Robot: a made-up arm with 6 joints.
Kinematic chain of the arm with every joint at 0, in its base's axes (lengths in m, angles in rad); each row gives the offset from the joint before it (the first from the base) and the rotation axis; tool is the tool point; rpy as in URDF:
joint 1: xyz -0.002 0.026 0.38 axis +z
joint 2: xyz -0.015 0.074 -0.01 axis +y
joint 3: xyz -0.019 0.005 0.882 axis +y
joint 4: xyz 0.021 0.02 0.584 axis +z
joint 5: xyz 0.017 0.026 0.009 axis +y
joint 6: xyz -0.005 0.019 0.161 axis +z
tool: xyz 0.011 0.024 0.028 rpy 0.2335 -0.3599 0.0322
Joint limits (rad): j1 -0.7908..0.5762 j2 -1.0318..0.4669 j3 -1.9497..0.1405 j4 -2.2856..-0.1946 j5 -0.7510..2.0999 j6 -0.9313..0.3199
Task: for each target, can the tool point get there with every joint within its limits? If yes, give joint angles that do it. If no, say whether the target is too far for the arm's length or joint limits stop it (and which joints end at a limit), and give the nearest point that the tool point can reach.
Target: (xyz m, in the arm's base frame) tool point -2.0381 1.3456 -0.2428
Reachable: no: too far | nearest point -1.2190 0.8147 0.3815 | short by 1.159 m
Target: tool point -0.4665 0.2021 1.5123
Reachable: yes | joints -0.4088 0.2766 -1.5363 -1.8157 0.4559 -0.1711
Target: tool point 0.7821 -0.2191 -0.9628
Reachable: no: joint limits stop it (at a limit: joint 1, joint 2, joint 3, joint 4, joint 6) | nearest point -0.6628 -0.4870 0.1152 | short by 1.823 m
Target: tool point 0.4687 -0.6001 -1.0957
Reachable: no: joint limits stop it (at a limit: joint 1, joint 2, joint 3, joint 4, joint 6) | nearest point -0.6814 -0.4845 0.0941 | short by 1.659 m
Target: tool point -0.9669 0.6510 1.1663
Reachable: yes | joints -0.5254 -0.3985 -1.3541 -0.8751 0.3715 -0.6620
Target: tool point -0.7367 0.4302 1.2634
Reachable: yes | joints -0.4454 -0.0212 -1.6179 -1.8293 0.0087 -0.7125
